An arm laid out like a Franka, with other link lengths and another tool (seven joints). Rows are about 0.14 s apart.
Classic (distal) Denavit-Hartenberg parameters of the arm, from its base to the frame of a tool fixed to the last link. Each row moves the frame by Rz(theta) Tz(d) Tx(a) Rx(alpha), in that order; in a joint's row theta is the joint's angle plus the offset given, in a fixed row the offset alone. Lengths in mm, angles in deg.
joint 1: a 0, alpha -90, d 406.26, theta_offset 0
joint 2: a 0, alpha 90, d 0, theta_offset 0
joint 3: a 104.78, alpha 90, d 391.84, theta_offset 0
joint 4: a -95.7, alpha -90, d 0, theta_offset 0
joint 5: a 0, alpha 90, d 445.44, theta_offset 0
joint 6: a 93.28, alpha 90, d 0, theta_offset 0
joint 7: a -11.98, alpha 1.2, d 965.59, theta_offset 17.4
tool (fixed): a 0, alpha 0, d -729.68, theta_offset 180
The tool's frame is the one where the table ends.
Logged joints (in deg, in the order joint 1, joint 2, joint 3, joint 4, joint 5, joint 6, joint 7), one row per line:
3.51 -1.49 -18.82 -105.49 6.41 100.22 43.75
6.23 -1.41 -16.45 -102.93 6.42 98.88 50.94
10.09 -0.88 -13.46 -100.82 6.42 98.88 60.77
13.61 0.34 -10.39 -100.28 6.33 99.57 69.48
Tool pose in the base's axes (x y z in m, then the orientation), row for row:
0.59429 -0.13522 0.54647 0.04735 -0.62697 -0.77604 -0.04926
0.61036 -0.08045 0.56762 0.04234 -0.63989 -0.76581 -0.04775
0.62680 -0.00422 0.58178 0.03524 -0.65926 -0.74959 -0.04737
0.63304 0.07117 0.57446 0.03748 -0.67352 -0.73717 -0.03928
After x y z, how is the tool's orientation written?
As a quaternion, w x y z.
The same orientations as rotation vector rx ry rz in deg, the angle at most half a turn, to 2 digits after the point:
-109.57 -135.63 -8.61
-112.18 -134.25 -8.37
-116.08 -131.98 -8.34
-118.42 -129.62 -6.91

